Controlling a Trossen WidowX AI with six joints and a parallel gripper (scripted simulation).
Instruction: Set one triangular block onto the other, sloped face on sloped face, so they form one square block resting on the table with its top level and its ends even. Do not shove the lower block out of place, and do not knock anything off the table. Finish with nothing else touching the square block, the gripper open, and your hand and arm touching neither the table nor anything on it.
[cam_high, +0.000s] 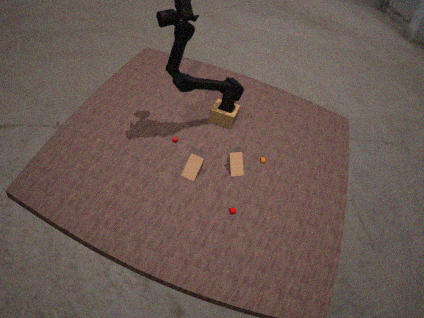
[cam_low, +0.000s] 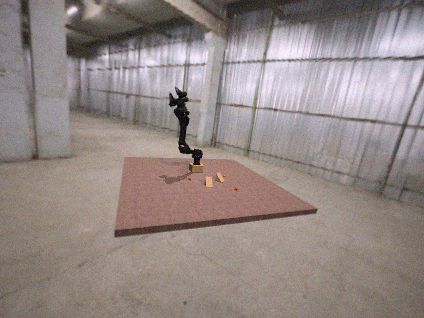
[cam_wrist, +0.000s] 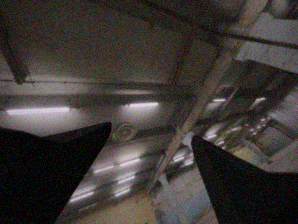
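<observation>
My gripper tip is now 230 mm short of the tan triangular block, 310 mm to the right of it and 680 mm above it. Also, from my gripper tip: orange cube 40 mm ahead, 530 mm to the left, 700 mm below; then small red piece 130 mm ahead, 180 mm to the left, 690 mm below.
</observation>
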